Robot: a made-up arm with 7 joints.
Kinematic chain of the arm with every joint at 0, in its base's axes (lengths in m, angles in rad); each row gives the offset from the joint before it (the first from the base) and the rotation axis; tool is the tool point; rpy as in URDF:
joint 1: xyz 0 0 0.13 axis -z
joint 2: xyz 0 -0.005 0.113 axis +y
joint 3: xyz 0 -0.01 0.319 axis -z
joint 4: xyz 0 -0.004 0.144 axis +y
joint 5: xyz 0 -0.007 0.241 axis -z
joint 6: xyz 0 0 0.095 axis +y
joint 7: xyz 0 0 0.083 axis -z
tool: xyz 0 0 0 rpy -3.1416 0 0
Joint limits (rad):
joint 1: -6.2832..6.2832
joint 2: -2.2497..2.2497
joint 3: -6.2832..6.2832
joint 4: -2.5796..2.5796
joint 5: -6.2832..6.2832
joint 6: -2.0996..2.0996
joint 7: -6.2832..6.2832
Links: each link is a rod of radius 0.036 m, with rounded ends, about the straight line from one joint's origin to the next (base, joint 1, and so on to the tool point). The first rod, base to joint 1, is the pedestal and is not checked.
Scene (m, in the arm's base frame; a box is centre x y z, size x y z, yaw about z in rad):
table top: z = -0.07
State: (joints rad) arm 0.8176 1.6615 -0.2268 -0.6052 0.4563 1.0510 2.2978
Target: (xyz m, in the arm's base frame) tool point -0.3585 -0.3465 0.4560
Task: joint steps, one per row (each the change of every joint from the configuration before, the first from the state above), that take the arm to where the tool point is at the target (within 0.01 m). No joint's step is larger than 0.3 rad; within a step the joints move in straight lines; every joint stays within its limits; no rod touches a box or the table.
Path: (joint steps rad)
1: 0.1784 -0.0029 -0.1018 -0.2671 0.0426 -0.0133 0.0000
2: 0.1784 -0.0029 -0.1018 -0.2672 0.0426 -0.0133 0.0000
3: 0.1784 -0.0029 -0.1018 -0.2671 0.0426 -0.0132 0.0000
4: 0.1784 -0.0029 -0.1018 -0.2672 0.0426 -0.0133 0.0000
5: 0.1784 -0.0028 -0.1018 -0.2671 0.0426 -0.0133 0.0000

